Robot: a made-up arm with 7 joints.
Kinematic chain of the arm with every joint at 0, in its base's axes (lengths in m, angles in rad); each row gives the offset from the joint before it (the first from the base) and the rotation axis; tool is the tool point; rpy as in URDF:
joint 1: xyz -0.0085 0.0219 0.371 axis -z
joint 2: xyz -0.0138 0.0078 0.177 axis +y
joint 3: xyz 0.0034 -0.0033 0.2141 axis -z
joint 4: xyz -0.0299 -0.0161 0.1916 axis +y
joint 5: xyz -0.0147 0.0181 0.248 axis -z
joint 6: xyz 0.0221 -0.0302 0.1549 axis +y
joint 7: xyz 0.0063 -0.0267 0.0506 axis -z
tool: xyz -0.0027 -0.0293 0.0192 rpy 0 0 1.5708
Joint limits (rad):
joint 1: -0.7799..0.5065
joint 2: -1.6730..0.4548
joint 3: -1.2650..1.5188
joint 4: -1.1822..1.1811
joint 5: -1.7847..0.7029
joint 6: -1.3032..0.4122
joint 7: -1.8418..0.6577
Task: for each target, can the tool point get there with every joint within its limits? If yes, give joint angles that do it. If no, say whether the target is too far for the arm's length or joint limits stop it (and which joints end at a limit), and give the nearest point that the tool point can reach.
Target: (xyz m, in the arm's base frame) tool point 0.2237 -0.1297 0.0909
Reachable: no: joint limits stop it (at a limit: joint 1, joint 2, joint 4, joint 5, joint 6) | nearest point -0.1610 -0.4465 0.1169 | short by 0.499 m
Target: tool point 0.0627 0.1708 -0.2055
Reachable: no: joint limits stop it (at a limit: joint 1, joint 2, joint 4, joint 5, joint 6) | nearest point -0.3421 0.3235 0.0475 | short by 0.501 m
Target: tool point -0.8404 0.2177 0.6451
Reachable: yes | joints -0.1029 -1.2571 1.2419 -0.6885 -0.7413 -0.9030 -1.1834
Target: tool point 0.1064 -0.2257 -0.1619
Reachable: no: joint limits stop it (at a limit: joint 1, joint 2, joint 4, joint 5, joint 6) | nearest point -0.2102 -0.4022 0.0644 | short by 0.427 m
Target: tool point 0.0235 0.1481 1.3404
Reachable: yes | joints 0.1281 -0.3361 -0.5990 0.6903 -0.7594 -0.3598 -0.1021
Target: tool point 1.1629 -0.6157 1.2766
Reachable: no: too far | nearest point 0.5260 -0.2668 1.0623 | short by 0.757 m
